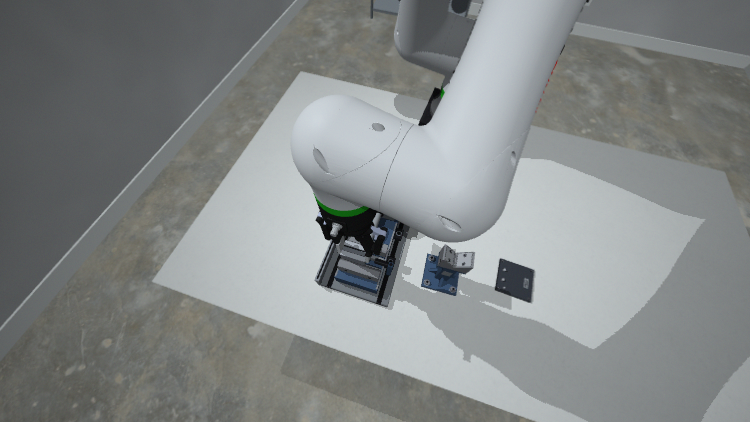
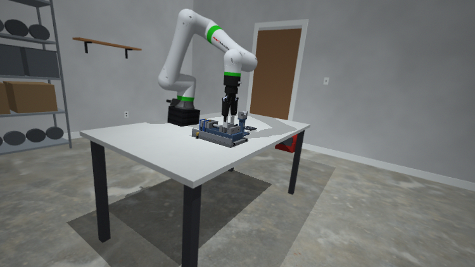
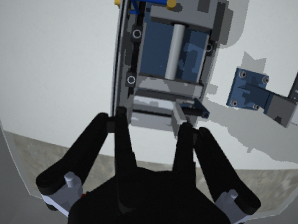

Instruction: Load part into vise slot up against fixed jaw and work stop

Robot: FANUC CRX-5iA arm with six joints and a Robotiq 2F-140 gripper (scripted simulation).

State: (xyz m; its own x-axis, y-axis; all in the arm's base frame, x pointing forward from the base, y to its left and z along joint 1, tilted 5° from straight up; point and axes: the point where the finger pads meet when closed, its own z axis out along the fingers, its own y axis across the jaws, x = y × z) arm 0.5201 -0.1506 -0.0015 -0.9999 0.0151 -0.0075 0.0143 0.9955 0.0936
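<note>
Right now the part is 20 mm below my hand. Round my hand: air cylinder rod (90 mm behind, 50 mm below, 20 mm to the left); then vise (90 mm below, 70 mm behind, 20 mm to the left); then air cylinder (160 mm behind, 50 mm below, 20 mm to the left).
</note>
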